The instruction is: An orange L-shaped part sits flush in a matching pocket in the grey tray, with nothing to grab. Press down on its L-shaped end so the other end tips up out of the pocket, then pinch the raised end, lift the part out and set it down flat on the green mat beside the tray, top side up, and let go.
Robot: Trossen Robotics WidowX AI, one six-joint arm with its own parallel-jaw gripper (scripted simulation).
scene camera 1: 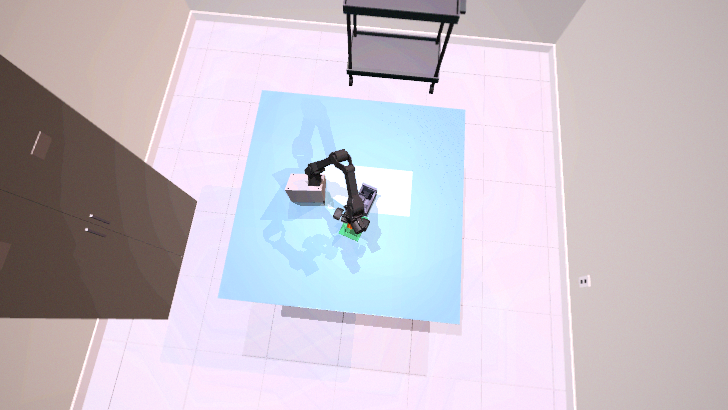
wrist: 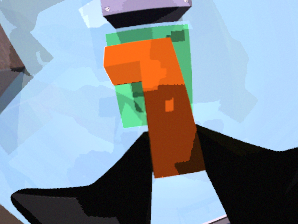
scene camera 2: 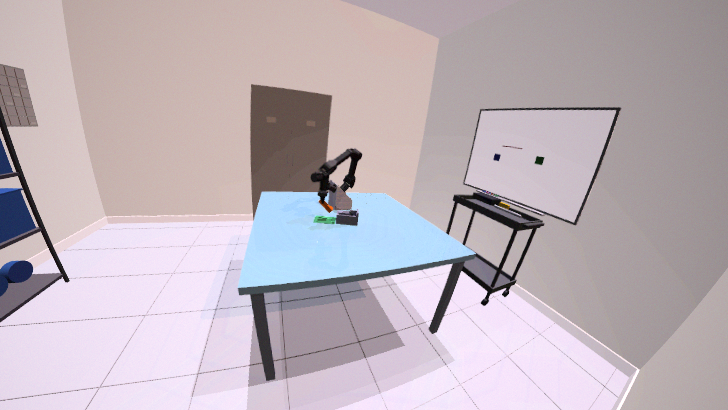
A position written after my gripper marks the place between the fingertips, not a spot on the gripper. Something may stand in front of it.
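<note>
Wrist view: an orange L-shaped part (wrist: 175, 149) is carried by my gripper (wrist: 170, 133); a green mat (wrist: 179, 34) is also visible.
</note>
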